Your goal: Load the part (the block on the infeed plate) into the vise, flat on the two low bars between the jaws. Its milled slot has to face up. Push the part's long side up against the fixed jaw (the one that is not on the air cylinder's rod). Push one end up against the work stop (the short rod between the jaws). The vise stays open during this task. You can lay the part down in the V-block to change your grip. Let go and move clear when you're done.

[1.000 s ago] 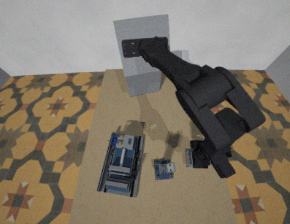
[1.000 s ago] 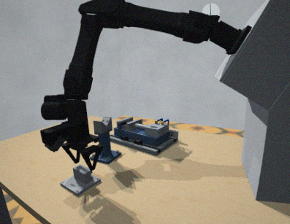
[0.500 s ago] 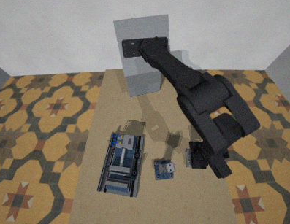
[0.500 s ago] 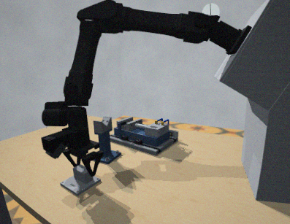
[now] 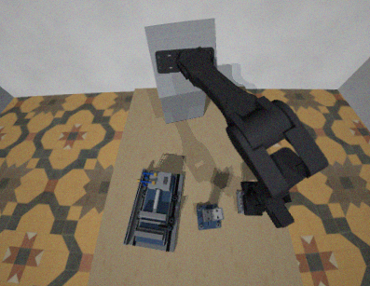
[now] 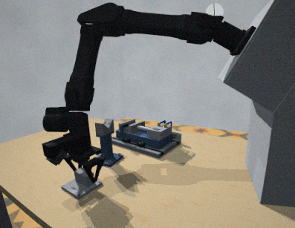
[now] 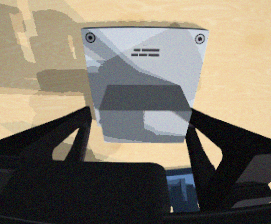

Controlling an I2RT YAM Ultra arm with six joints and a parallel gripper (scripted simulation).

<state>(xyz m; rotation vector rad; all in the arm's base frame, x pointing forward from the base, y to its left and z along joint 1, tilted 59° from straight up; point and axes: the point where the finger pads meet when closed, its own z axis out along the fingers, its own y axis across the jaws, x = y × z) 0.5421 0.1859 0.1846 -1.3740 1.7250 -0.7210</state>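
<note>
The part is right at my hand. Also, from my hand: V-block post: 40 mm ahead, 170 mm to the right, 30 mm above; then infeed plate: 10 mm ahead, 20 mm to the left, 30 mm below; then work stop: 60 mm ahead, 340 mm to the right, 60 mm above.
</note>
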